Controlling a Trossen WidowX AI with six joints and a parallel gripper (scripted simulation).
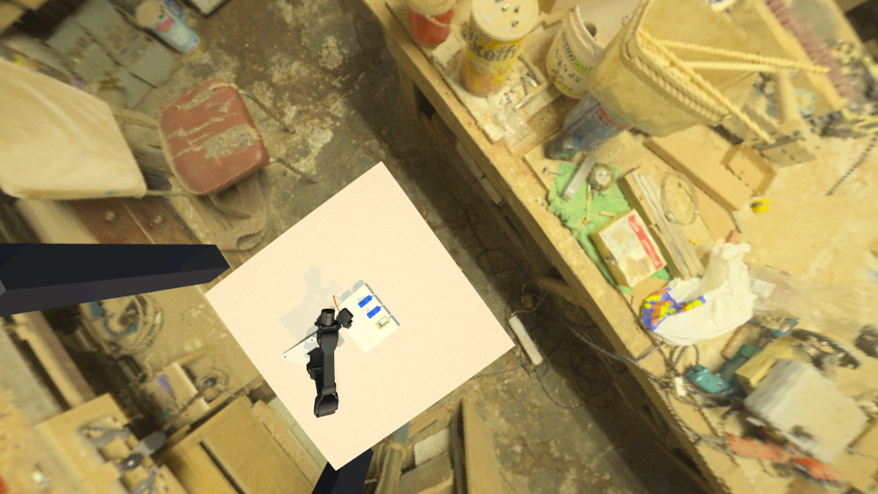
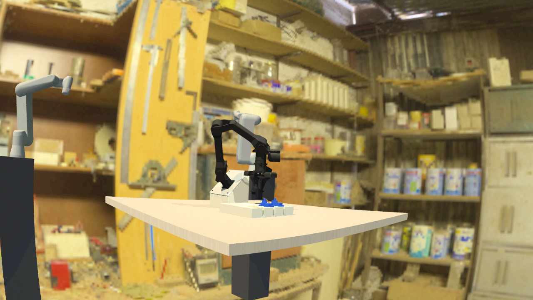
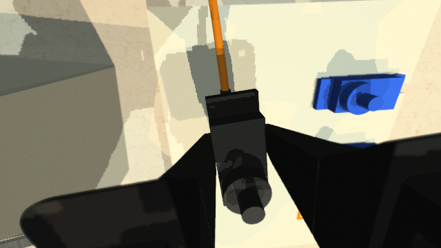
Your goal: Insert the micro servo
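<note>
The cream deck is 2 cm ahead of my gripper tip, 7 cm to the right of it and 10 cm below it.
</note>
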